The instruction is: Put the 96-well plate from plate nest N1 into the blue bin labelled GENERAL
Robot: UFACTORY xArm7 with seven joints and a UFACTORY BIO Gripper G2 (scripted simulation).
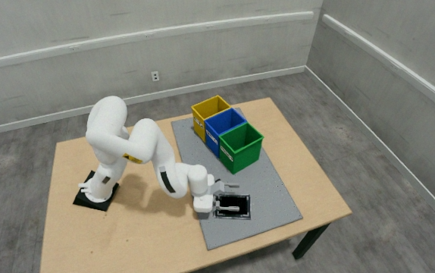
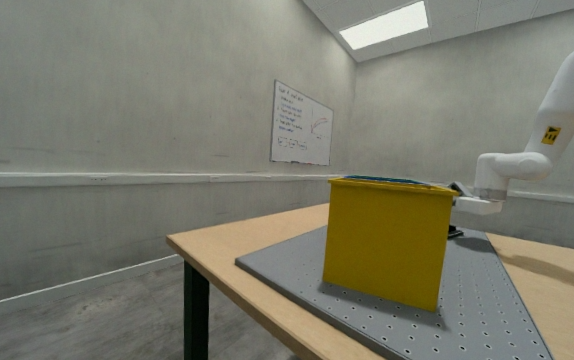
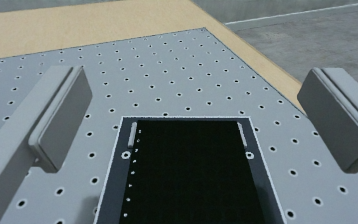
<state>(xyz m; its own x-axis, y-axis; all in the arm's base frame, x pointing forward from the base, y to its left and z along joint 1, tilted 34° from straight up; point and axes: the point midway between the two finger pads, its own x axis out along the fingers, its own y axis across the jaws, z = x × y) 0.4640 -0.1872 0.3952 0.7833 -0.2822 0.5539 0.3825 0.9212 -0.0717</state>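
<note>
Now: hand 70 mm above the black 96-well plate. Round my hand: blue bin (120 mm ahead, 360 mm to the left); then green bin (150 mm ahead, 240 mm to the left); then plate nest N1 (90 mm below).
</note>
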